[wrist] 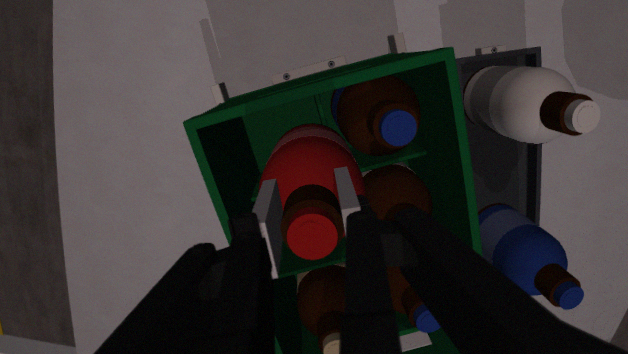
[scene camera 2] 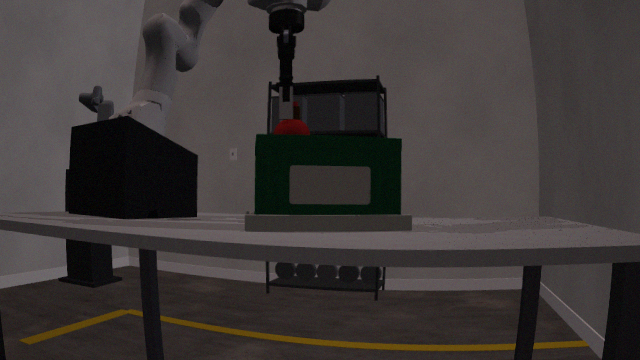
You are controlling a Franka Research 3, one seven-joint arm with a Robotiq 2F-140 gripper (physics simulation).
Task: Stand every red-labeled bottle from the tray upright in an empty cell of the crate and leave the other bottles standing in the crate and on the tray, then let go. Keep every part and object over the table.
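Note:
The red bottle with a red cap stands about upright in the left column of the green crate, its shoulder above the crate's rim in the scene view. My gripper is shut on its neck. How deep its base sits is hidden. Brown bottles with blue caps, a brown bottle with a pale cap and another brown bottle stand in other cells. A white bottle and a blue bottle stand on the dark tray.
The tray is right beside the crate in the wrist view. The crate stands on a pale base on the table. A black block is at the left, near the arm's base. A shelf rack stands behind the table.

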